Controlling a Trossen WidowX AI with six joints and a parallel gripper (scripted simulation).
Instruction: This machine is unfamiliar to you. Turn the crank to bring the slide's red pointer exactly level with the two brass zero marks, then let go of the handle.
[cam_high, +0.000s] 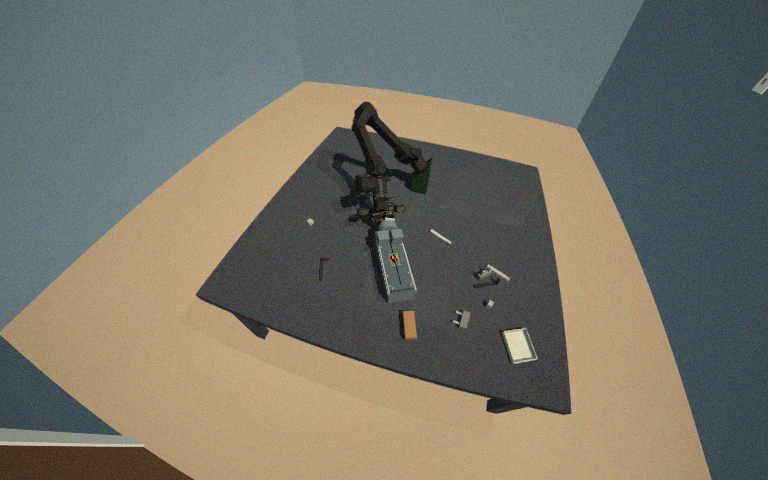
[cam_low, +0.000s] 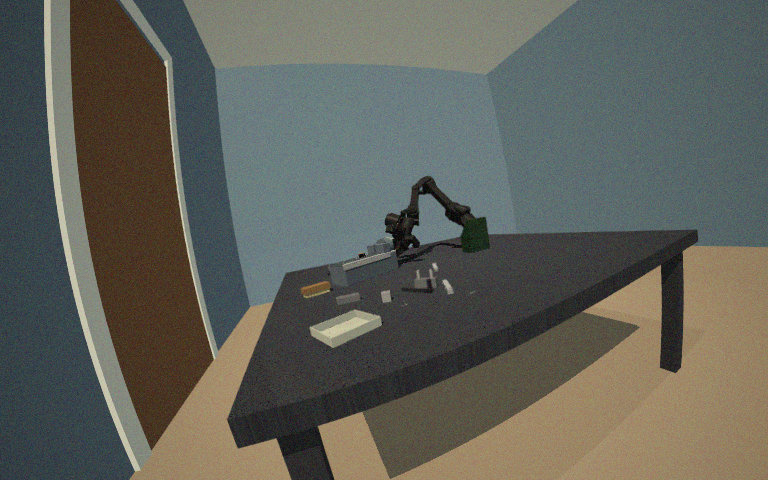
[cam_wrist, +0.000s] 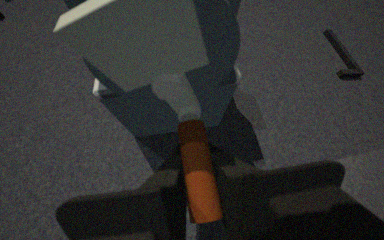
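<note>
Right now my gripper tip is 30 mm below the orange crank handle, 20 mm past it and 10 mm to the left of it. From my gripper tip the other things lie so: crank 40 mm above; red pointer 140 mm ahead, 110 mm to the left, 50 mm above; orange block 310 mm ahead, 230 mm to the left, 20 mm below.
</note>
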